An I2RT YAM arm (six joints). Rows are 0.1 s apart.
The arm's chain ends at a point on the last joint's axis. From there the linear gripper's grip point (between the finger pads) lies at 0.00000 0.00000 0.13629 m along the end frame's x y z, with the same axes.
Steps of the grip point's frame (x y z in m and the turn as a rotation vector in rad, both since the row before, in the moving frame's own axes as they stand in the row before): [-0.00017, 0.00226, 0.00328, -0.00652, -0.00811, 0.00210]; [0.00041, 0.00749, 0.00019, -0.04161, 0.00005, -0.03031]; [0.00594, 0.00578, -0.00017, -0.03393, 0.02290, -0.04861]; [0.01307, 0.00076, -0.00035, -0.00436, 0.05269, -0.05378]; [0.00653, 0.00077, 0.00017, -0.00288, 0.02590, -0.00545]
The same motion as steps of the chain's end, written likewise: [0.00094, 0.00137, 0.00329, -0.00652, -0.00811, 0.00210]; [0.00032, 0.00182, 0.00031, -0.04161, 0.00005, -0.03031]; [0.00271, 0.00123, -0.00006, -0.03393, 0.02290, -0.04861]; [0.00588, 0.00036, -0.00016, -0.00436, 0.05269, -0.05378]; [0.00300, 0.00039, 0.00022, -0.00288, 0.02590, -0.00545]
